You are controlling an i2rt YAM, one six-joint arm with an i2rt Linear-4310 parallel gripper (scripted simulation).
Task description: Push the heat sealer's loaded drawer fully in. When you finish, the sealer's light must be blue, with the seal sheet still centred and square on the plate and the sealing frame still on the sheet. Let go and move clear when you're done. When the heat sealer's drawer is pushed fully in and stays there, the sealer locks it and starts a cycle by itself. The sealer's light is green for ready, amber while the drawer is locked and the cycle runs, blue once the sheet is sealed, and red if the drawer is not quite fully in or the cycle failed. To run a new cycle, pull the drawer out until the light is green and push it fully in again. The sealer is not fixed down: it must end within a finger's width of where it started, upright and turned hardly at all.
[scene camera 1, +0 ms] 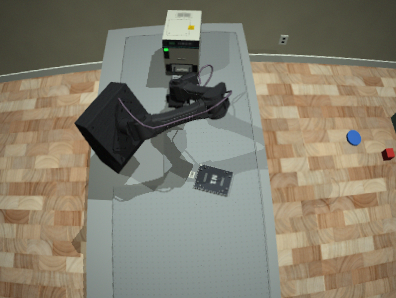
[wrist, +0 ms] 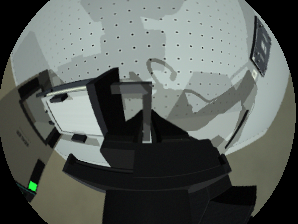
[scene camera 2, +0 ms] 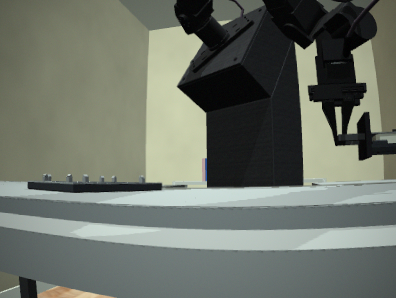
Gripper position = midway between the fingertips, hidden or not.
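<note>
A heat sealer (scene camera 1: 180, 42) is visible. So is my gripper (scene camera 2: 340, 145), which the wrist view (wrist: 147, 113) also shows.
</note>
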